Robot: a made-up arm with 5 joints. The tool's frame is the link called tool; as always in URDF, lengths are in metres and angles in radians. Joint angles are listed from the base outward.
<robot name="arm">
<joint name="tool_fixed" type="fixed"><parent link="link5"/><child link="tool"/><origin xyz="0 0 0" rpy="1.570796 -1.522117 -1.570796"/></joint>
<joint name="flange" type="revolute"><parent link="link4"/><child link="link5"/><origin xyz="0.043 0.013 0"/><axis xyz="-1 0 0"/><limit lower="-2.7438" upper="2.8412"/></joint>
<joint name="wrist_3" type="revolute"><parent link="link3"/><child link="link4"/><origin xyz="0.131 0 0.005"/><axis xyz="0 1 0"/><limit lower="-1.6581" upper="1.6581"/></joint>
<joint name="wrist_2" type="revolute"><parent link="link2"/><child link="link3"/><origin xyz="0.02 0 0.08"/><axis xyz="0 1 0"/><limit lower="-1.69" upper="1.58"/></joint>
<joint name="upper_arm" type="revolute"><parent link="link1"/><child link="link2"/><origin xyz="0.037 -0.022 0.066"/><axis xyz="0 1 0"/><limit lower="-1.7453" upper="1.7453"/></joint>
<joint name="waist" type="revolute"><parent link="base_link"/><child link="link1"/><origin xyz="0.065 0 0.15"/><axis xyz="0 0 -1"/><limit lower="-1.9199" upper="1.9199"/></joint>
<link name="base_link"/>
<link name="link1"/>
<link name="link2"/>
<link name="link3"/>
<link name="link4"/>
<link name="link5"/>
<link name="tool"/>
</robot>
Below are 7 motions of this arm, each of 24 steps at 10 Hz.
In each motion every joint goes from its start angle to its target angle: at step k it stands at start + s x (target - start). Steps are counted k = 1, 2, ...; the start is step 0. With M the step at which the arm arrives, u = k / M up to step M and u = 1 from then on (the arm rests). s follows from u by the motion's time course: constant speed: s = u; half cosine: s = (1 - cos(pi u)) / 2; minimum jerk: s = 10 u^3 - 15 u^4 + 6 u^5.
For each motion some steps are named. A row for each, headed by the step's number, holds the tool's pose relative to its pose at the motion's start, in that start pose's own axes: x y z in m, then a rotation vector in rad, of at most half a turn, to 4 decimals.
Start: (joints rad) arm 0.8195 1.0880 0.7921 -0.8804 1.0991
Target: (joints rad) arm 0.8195 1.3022 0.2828 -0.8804 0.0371
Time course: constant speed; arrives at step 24
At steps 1, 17, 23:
1: 0.0007 -0.0012 -0.0019 -0.0105 -0.0063 -0.0442
17: 0.0120 -0.0210 -0.0289 -0.1336 -0.1672 -0.7495
23: 0.0165 -0.0287 -0.0374 -0.1522 -0.2531 -1.0107

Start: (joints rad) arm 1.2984 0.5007 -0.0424 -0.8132 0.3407
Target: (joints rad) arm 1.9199 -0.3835 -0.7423 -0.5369 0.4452
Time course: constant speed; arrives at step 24
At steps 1, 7, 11, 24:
1: 0.0091 -0.0096 -0.0041 -0.0388 -0.0452 0.0140
7: 0.0708 -0.0660 -0.0108 -0.2637 -0.3155 0.1247
11: 0.1163 -0.0975 0.0014 -0.4033 -0.4950 0.2223
24: 0.2543 -0.1194 0.1086 -0.7649 -1.0748 0.6531

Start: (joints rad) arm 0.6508 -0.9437 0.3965 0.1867 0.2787
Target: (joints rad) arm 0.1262 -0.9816 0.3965 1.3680 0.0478
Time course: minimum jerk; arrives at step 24
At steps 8, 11, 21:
8: -0.0058 0.0166 0.0019 0.1539 0.2128 -0.0745
11: -0.0107 0.0329 0.0078 0.3053 0.4331 -0.1218
21: -0.0167 0.0655 0.0389 0.6568 1.0293 -0.0891

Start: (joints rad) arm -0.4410 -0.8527 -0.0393 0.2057 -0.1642
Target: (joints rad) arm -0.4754 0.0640 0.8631 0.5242 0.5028
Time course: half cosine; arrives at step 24
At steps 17, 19, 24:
17: -0.2191 -0.0422 0.0777 0.1273 1.7315 0.4016
19: -0.2280 -0.0439 0.1026 0.2019 1.9280 0.4105
24: -0.2322 -0.0449 0.1310 0.2996 2.1443 0.4039

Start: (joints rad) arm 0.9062 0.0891 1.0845 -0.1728 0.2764
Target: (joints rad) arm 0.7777 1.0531 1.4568 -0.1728 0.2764
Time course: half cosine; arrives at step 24
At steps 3, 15, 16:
3: -0.0066 0.0022 -0.0013 0.0140 0.0490 0.0042
15: -0.1092 0.0281 0.0314 0.2181 0.8971 0.0915
16: -0.1159 0.0289 0.0386 0.2328 0.9740 0.1003

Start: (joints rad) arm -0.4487 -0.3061 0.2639 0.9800 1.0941
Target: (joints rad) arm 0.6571 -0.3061 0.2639 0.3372 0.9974
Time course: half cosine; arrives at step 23
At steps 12, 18, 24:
12: -0.1025 -0.0402 0.0253 -0.5088 0.1901 -0.4619
18: -0.1702 -0.0346 0.0646 -0.8707 0.3859 -0.6829
24: -0.1891 -0.0271 0.0798 -0.9862 0.4604 -0.7364

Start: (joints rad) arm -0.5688 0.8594 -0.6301 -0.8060 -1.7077
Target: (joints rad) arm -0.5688 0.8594 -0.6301 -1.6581 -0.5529
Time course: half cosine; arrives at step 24
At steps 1, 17, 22, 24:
1: 0.0000 0.0002 0.0000 0.0036 0.0007 0.0049
17: -0.0050 0.0268 0.0097 0.6824 -0.1954 0.8912
22: -0.0059 0.0314 0.0142 0.8184 -0.3287 1.0651
24: -0.0060 0.0318 0.0147 0.8306 -0.3432 1.0809

